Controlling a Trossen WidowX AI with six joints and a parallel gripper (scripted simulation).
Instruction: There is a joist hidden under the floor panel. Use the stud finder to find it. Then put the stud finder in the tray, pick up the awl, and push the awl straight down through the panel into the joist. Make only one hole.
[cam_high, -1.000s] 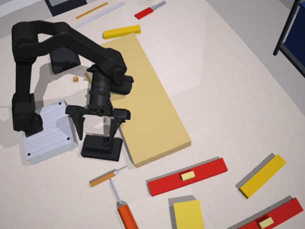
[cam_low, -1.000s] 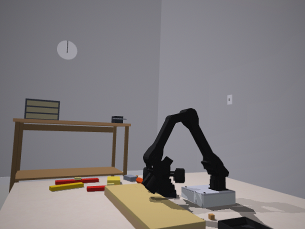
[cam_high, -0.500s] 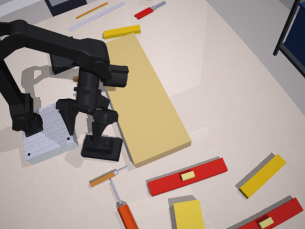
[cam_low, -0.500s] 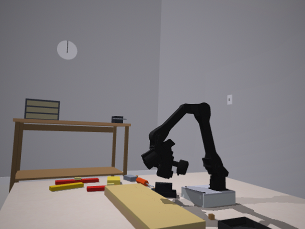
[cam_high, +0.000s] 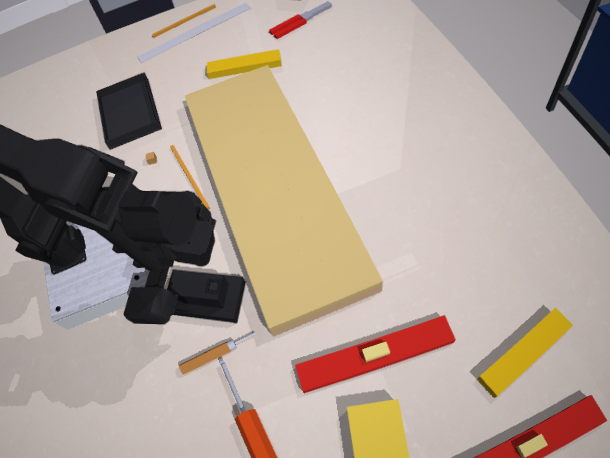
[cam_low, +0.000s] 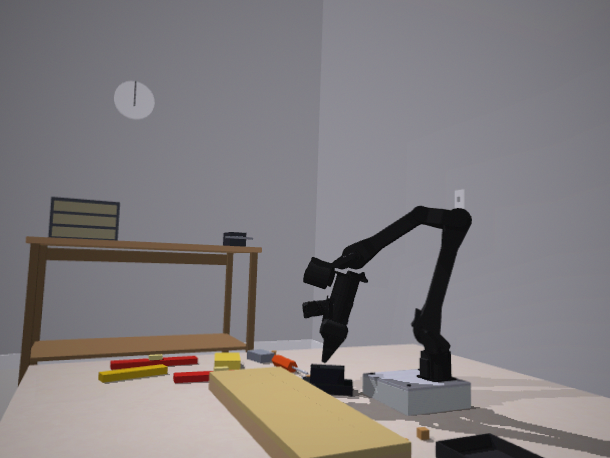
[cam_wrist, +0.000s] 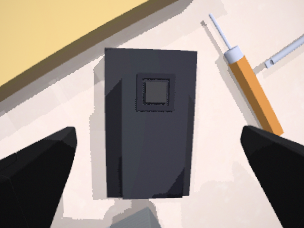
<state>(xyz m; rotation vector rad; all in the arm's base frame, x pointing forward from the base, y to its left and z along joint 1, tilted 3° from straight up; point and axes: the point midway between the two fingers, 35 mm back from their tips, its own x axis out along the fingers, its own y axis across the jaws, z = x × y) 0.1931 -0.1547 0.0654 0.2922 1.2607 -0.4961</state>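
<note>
The stud finder is 1 cm ahead of my gripper tip and 3 cm below it. From my gripper tip the other things lie so: black tray: 4 cm behind, 48 cm to the left, 6 cm below; orange screwdriver: 1 cm behind, 18 cm to the right, 6 cm below; ruler: 16 cm ahead, 67 cm to the left, 7 cm below.
</note>
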